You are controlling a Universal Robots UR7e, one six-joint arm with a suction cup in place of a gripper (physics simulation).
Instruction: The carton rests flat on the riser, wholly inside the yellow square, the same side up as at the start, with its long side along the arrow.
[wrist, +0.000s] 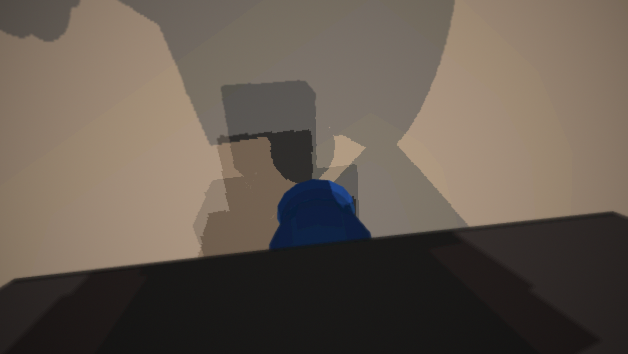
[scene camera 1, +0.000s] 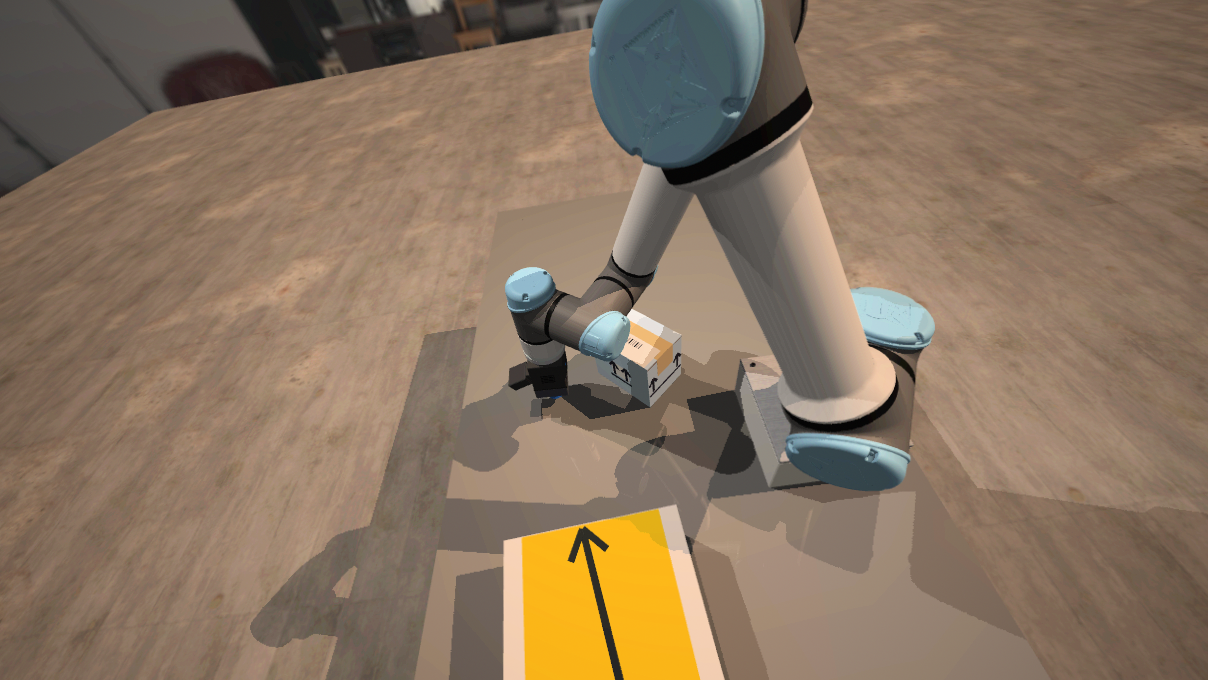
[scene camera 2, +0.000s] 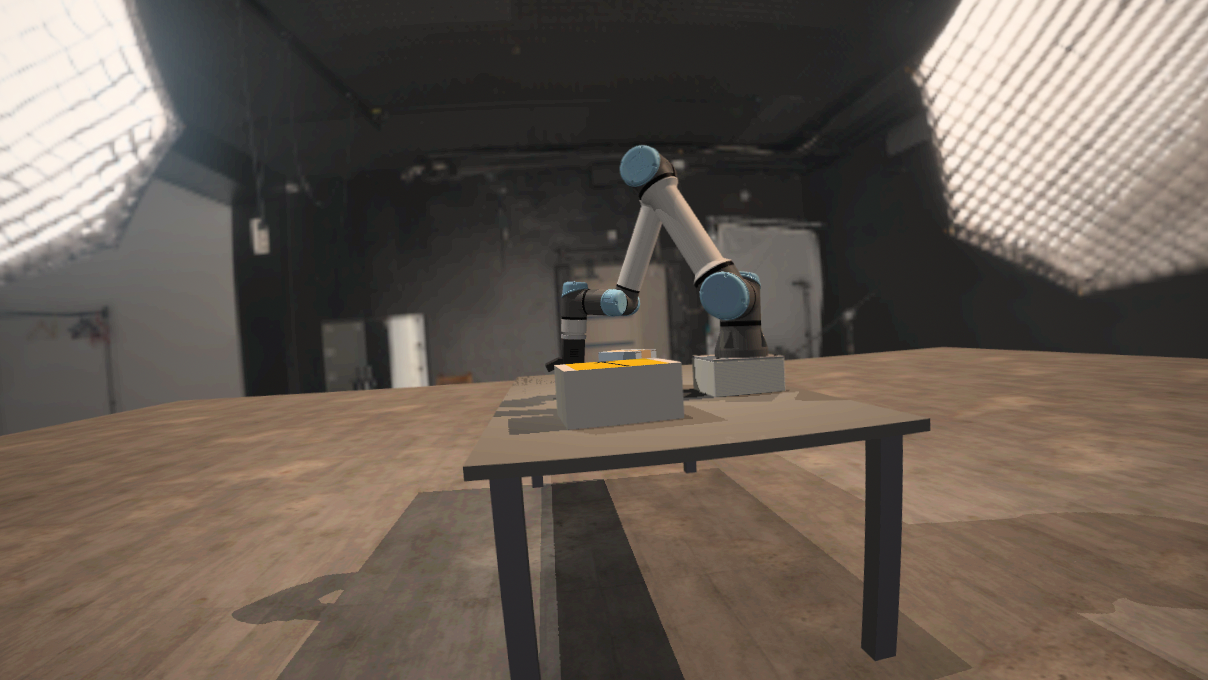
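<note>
The white carton [scene camera 1: 640, 384] [scene camera 2: 626, 353] with orange tape stands on the table, its side arrows pointing up. The wrist joint covers part of it in scene camera 1; the riser hides most of it in scene camera 2. The grey riser [scene camera 1: 513, 612] [scene camera 2: 621, 398] bears the yellow square [scene camera 1: 646, 603] [scene camera 2: 589, 365] with a black arrow [scene camera 1: 599, 582]. No carton is on it. My gripper's blue suction cup [scene camera 1: 555, 397] [wrist: 316, 197] is low over the table, left of the carton and apart from it in scene camera 1, holding nothing. The riser hides the cup in scene camera 2.
The arm's base stands on a grey pedestal [scene camera 1: 758, 413] [scene camera 2: 739, 376], right of the carton. The forearm and wrist reach over beside the carton. The table's near edge [scene camera 2: 693, 451] lies in front of the riser. Shadows fall around the cup in the wrist view.
</note>
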